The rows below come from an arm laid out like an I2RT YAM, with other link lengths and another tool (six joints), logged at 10 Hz.
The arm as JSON. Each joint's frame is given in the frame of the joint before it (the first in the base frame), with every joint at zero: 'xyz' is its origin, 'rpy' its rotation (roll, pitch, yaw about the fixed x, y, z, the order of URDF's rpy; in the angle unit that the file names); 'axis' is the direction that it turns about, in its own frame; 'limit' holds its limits. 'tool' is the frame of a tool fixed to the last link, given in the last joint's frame.
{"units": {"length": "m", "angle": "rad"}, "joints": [
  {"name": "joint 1", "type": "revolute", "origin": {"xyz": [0.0, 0.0, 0.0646], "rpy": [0.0, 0.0, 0.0]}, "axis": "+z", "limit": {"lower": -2.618, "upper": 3.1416}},
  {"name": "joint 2", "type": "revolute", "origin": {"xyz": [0.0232, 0.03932, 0.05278], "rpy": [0.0, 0.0, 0.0]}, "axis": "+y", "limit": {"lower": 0.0, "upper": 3.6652}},
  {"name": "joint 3", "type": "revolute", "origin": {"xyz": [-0.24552, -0.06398, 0.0], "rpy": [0.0, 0.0, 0.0]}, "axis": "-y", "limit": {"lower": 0.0, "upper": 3.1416}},
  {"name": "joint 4", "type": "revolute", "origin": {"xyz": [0.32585, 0.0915, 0.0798], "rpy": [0.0, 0.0, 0.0]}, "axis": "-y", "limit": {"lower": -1.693, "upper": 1.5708}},
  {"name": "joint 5", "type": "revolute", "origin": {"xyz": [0.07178, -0.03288, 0.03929], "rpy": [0.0, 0.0, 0.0]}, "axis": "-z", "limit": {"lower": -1.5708, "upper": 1.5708}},
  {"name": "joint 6", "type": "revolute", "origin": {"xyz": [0.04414, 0.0, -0.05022], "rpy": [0.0, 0.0, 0.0]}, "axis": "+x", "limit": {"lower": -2.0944, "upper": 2.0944}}
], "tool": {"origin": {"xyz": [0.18, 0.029, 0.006], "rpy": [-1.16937, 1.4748, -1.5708]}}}
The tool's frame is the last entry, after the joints.
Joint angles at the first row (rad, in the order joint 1, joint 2, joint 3, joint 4, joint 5, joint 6):
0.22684, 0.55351, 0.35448, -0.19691, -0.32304, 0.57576
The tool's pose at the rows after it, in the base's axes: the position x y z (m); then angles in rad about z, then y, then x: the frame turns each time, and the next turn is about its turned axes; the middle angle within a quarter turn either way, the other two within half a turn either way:
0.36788, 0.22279, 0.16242, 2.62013, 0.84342, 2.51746
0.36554, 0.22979, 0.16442, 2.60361, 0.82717, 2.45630
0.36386, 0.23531, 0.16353, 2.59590, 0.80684, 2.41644
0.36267, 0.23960, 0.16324, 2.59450, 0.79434, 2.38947
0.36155, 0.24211, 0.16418, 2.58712, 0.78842, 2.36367
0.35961, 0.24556, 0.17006, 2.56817, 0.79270, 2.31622
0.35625, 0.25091, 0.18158, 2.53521, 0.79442, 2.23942
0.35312, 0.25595, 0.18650, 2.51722, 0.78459, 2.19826
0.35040, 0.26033, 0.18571, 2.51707, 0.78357, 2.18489
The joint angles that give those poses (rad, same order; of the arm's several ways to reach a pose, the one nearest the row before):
0.22652, 0.56208, 0.33855, -0.15562, -0.37181, 0.60284
0.22497, 0.56500, 0.31821, -0.10465, -0.41484, 0.63255
0.22565, 0.57579, 0.30306, -0.06301, -0.44567, 0.65985
0.22626, 0.58794, 0.29463, -0.03072, -0.46927, 0.67697
0.22623, 0.58945, 0.28423, -0.00370, -0.48504, 0.69138
0.22796, 0.58186, 0.26949, 0.03872, -0.50341, 0.70935
0.23312, 0.57075, 0.25213, 0.10277, -0.52815, 0.74427
0.24777, 0.56555, 0.23985, 0.14082, -0.53005, 0.77505
0.26208, 0.56693, 0.22942, 0.16371, -0.52634, 0.78386

